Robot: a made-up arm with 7 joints. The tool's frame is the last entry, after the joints.
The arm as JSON. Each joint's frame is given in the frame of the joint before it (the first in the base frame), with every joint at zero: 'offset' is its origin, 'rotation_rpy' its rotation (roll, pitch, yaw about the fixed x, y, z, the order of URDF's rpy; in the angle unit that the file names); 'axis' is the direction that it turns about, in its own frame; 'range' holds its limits. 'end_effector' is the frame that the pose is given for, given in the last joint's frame.
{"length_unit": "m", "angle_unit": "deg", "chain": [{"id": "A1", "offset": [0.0, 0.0, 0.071], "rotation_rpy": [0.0, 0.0, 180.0], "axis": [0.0, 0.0, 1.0], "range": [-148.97, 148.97]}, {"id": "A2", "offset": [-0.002, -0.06, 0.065], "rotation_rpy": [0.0, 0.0, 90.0], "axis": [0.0, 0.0, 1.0], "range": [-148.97, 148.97]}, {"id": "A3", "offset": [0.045, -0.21, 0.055], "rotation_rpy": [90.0, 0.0, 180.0], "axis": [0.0, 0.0, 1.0], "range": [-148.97, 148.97]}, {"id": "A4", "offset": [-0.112, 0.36, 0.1], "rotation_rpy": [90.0, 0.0, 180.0], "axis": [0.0, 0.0, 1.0], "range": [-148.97, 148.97]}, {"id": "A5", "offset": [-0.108, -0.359, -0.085], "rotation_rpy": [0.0, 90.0, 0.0], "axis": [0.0, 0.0, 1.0], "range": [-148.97, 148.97]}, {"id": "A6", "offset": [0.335, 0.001, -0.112], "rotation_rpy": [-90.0, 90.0, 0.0], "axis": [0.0, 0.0, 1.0], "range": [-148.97, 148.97]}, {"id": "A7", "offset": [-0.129, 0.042, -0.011], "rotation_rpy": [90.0, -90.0, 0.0], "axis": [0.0, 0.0, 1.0], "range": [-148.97, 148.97]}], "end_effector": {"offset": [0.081, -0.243, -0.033], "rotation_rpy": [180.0, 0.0, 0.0]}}
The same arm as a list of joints. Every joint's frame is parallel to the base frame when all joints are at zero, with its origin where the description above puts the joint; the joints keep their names.
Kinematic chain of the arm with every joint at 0, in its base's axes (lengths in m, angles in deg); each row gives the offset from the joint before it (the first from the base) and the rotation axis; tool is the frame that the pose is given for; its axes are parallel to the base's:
A1: xyz 0 0 0.071 axis +z
A2: xyz 0.002 0.06 0.065 axis +z
A3: xyz -0.21 -0.045 0.055 axis +x
A4: xyz 0.1 -0.112 0.36 axis +z
A5: xyz -0.359 0.108 -0.085 axis -y
A6: xyz 0.001 0.112 -0.335 axis +x
A7: xyz -0.011 -0.129 0.042 axis -z
tool: xyz 0.081 0.243 0.033
Joint limits (deg, base to tool): -148.97..148.97 -148.97..148.97 -148.97..148.97 -148.97..148.97 -148.97..148.97 -148.97..148.97 -148.97..148.97

